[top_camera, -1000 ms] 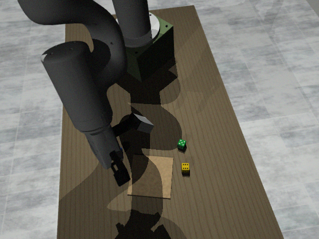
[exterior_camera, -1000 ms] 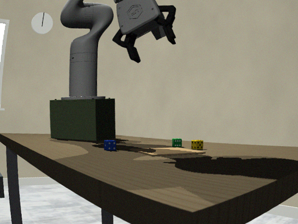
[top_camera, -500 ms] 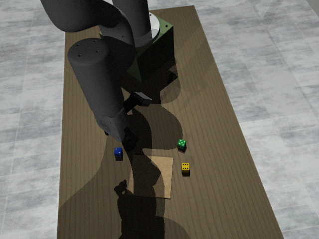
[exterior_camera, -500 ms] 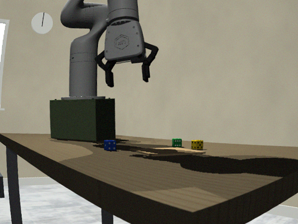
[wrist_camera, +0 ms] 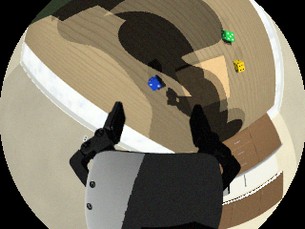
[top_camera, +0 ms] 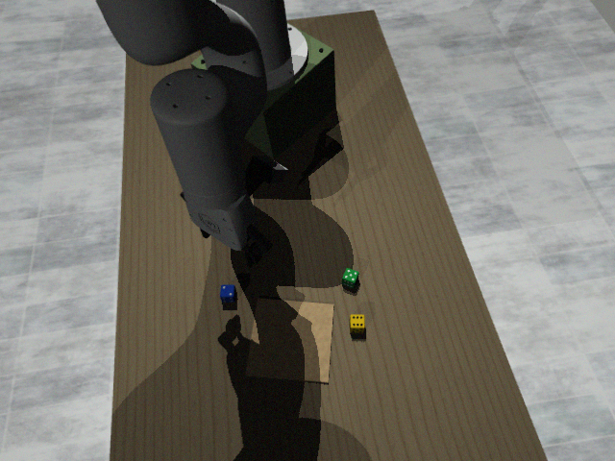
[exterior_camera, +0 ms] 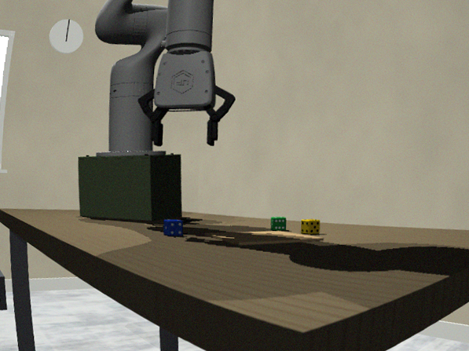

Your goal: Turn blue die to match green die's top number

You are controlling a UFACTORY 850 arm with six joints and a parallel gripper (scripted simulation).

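My hand is 20 mm short of the blue die, 30 mm to the left of it and 150 mm above it. Also, from my hand: tan mat: 110 mm ahead, 90 mm to the left, 160 mm below; then yellow die: 90 mm ahead, 200 mm to the left, 150 mm below; then green die: 200 mm to the left, 150 mm below.
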